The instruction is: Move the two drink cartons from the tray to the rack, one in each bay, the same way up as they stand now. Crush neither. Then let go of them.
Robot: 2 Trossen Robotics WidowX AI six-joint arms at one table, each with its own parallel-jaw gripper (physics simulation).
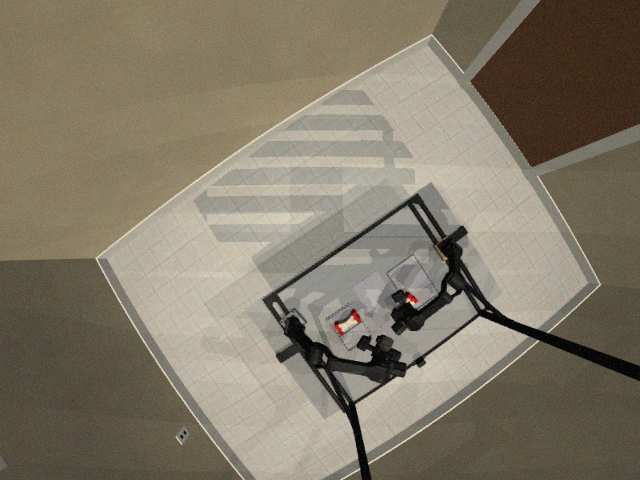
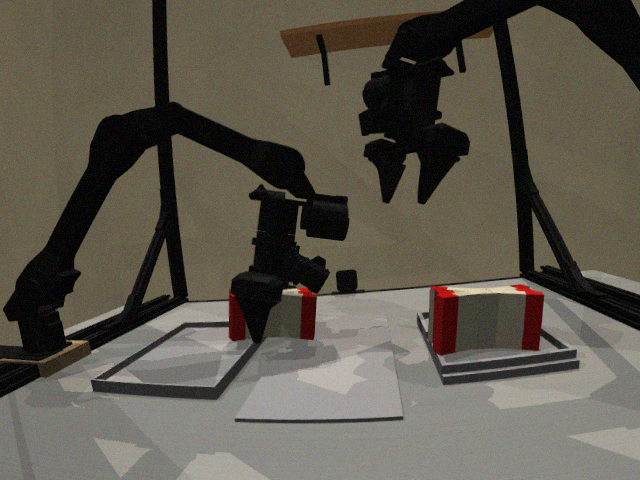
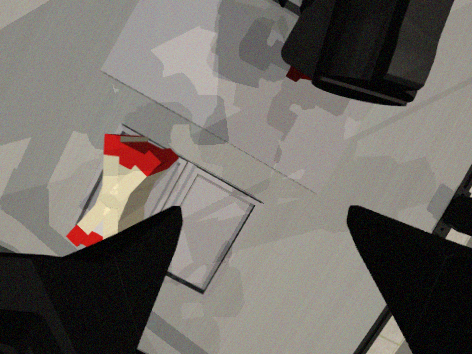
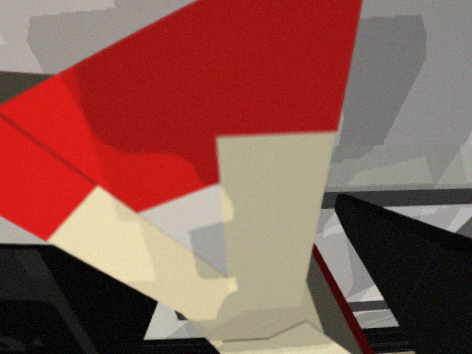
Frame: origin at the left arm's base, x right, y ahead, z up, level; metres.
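Where they show: left gripper, fingertip midpoint: [image 2: 402, 203] [image 3: 264, 214]; right gripper, fingertip midpoint: [image 1: 403, 301] [image 2: 264, 334]; left arm's base, origin of the base link: [image 1: 292, 322]; right arm's base, origin of the base link: [image 1: 446, 247] [image 2: 45, 349].
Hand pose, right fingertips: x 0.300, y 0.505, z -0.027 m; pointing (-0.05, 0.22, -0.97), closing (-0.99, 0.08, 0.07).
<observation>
Each offset is from my right fingertips to the top centre of the thing. Level surfaces: height alone.
Two cream drink cartons with red ends lie on the table. One carton @[dx +0.010, dy -0.014, dz +0.074 m] [image 1: 411, 298] [image 2: 290, 311] [image 4: 270, 197] lies at the edge of the flat dark-rimmed tray @[dx -0.033, dy +0.101, dz -0.001 m] [image 2: 175, 390]. My right gripper [image 1: 405, 305] [image 2: 266, 324] [image 4: 262, 201] is open and down at table level, with its fingers on either side of this carton. The other carton @[dx -0.124, dy -0.289, dz +0.072 m] [image 1: 348, 322] [image 2: 487, 319] [image 3: 119, 189] stands in one bay of the low rack @[dx -0.080, dy -0.307, dz +0.003 m] [image 2: 490, 369] [image 3: 227, 251]; the bay beside it is empty. My left gripper [image 1: 374, 341] [image 2: 404, 197] [image 3: 264, 214] is open and empty, high above the table beside the rack.
A flat grey mat @[dz -0.013 m] [image 2: 328, 395] [image 3: 182, 70] lies between tray and rack. Black frame posts [image 2: 161, 143] [image 2: 518, 143] stand at the table's edges. A small black block [image 2: 347, 281] sits at the back, and a wooden shelf [image 2: 347, 35] hangs on the wall.
</observation>
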